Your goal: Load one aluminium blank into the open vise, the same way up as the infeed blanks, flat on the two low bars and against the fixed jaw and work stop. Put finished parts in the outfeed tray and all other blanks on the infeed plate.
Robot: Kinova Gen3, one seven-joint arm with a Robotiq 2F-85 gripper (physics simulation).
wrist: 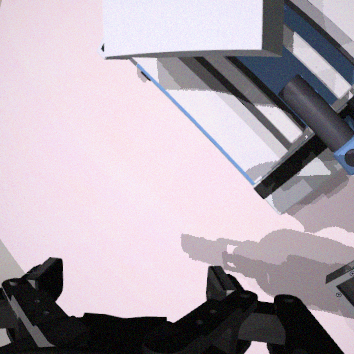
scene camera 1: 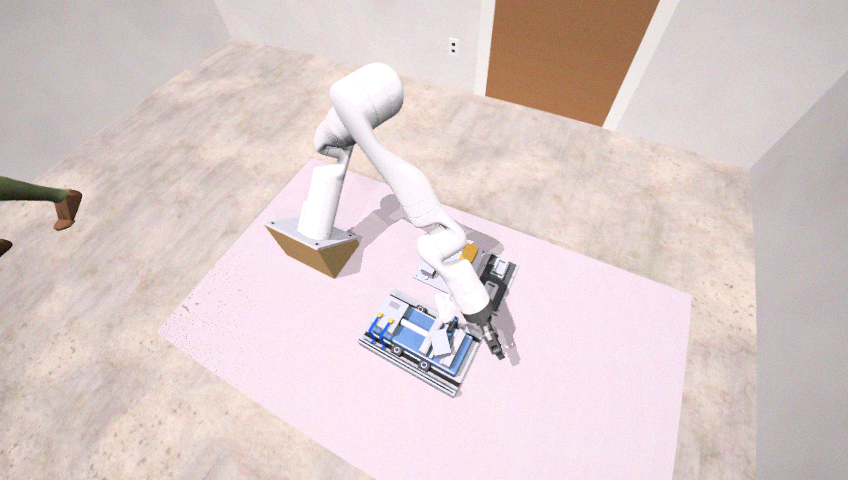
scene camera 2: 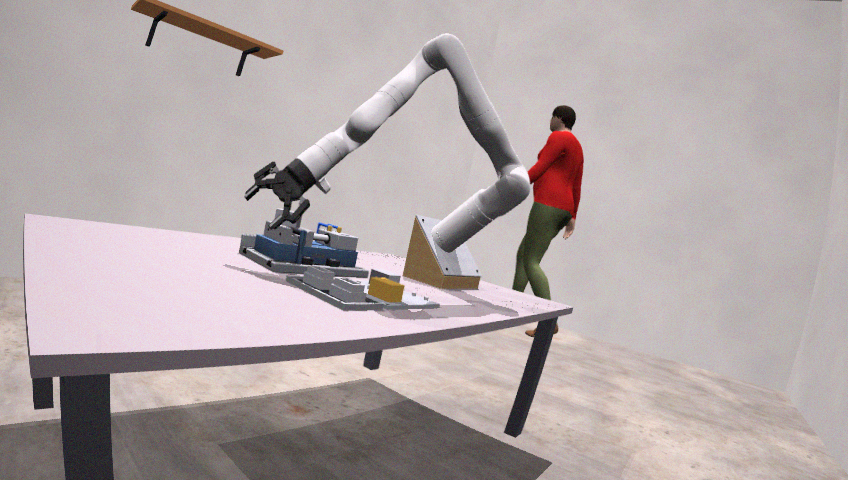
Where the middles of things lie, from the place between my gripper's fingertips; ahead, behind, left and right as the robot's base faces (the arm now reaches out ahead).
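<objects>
Relative to the vise base [scene camera 1: 409, 338], my hand is 80 mm above it, 200 mm past it and 20 mm to the left of it. There is also the outfeed tray [scene camera 1: 501, 293], which is 220 mm to the left of my hand, 60 mm behind it and 110 mm below it.
</objects>
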